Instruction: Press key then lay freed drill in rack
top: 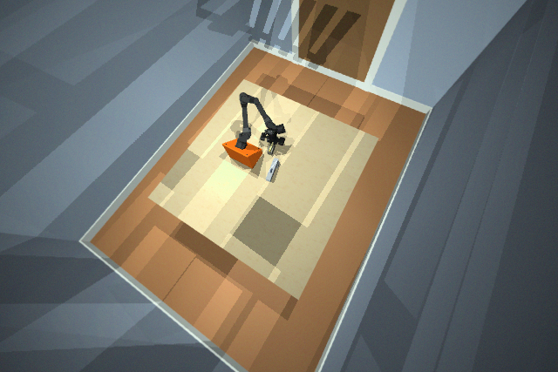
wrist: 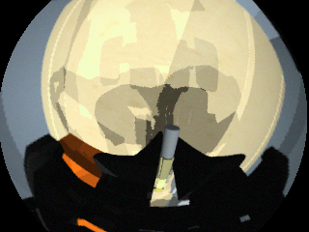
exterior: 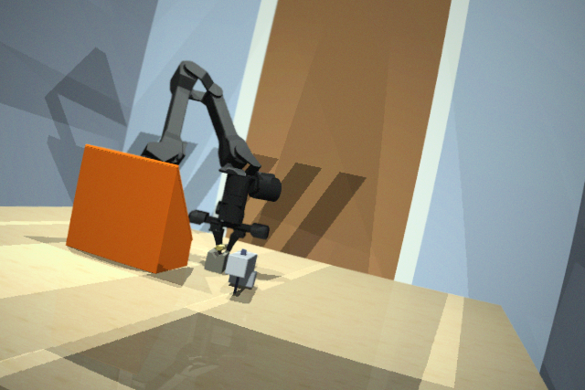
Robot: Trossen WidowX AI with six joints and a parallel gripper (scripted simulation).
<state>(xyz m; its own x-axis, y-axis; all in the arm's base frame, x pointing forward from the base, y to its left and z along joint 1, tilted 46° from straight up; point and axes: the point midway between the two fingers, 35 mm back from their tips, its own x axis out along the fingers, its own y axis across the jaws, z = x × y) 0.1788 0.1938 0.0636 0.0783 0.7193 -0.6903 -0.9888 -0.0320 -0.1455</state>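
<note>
The small grey rack is 50 mm to the right of my gripper tip and 10 mm above it. Round my gripper tip: thin dark drill (100 mm ahead, 240 mm to the right, 40 mm above).
</note>
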